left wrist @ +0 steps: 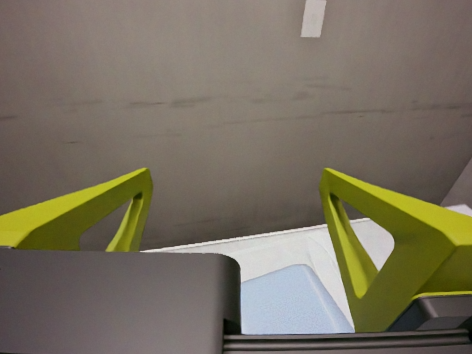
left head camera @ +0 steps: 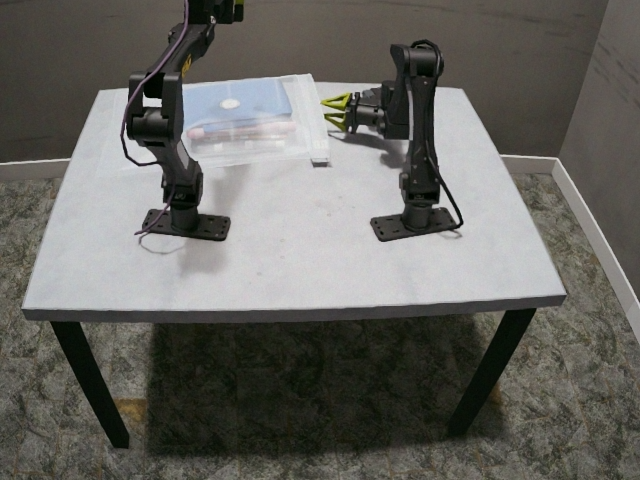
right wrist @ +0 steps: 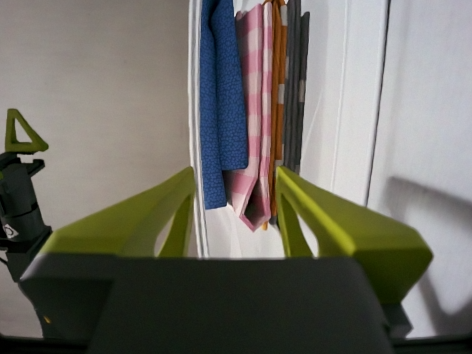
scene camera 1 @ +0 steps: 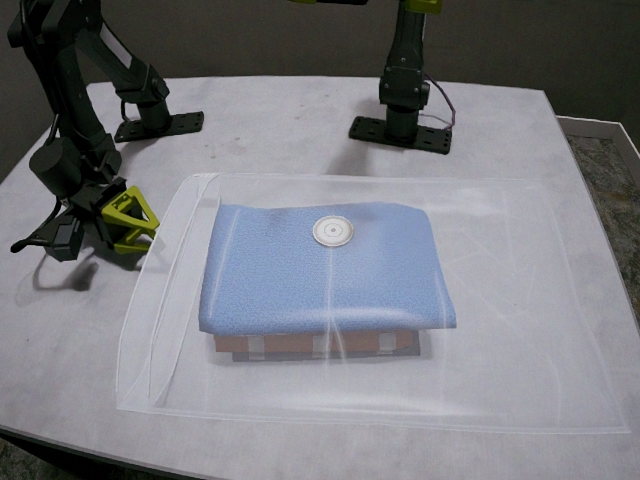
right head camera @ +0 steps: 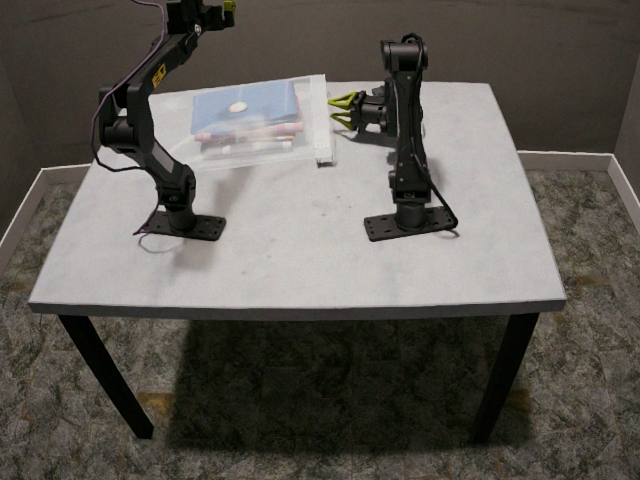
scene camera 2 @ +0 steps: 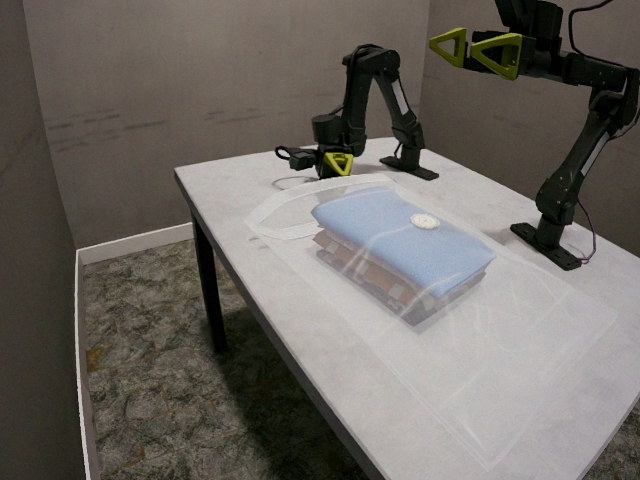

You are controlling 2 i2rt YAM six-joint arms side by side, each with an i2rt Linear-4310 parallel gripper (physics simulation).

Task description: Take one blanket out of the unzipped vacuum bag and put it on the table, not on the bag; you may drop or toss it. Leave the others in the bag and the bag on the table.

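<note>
The clear bag (left head camera: 312, 118) (right head camera: 321, 118) (scene camera 1: 361, 392) (scene camera 2: 516, 361) lies on the table. Inside is a stack: blue blanket (left head camera: 258, 93) (right head camera: 273, 98) (scene camera 1: 279, 268) (scene camera 2: 356, 211) (left wrist: 290, 305) (right wrist: 229, 100) on top, then pink-white checked blanket (right wrist: 254, 75), orange blanket (right wrist: 276, 125) and dark grey blanket (right wrist: 291, 100). My right gripper (left head camera: 323, 110) (right head camera: 330, 109) (scene camera 1: 155, 238) (right wrist: 235, 176) is partly open and empty, level at the bag's mouth. In the right wrist view the blankets' ends show ahead between its fingertips. My left gripper (scene camera 2: 451, 47) (left wrist: 236, 177) is wide open and empty, high above the table.
The white valve disc (left head camera: 229, 104) (right head camera: 237, 106) (scene camera 1: 332, 230) (scene camera 2: 424, 221) sits on the bag above the blue blanket. Both arms stand on dark base plates on the table (left head camera: 310, 273) (right head camera: 310, 273). In scene camera 1, the bag's closed end reaches toward the table's right edge.
</note>
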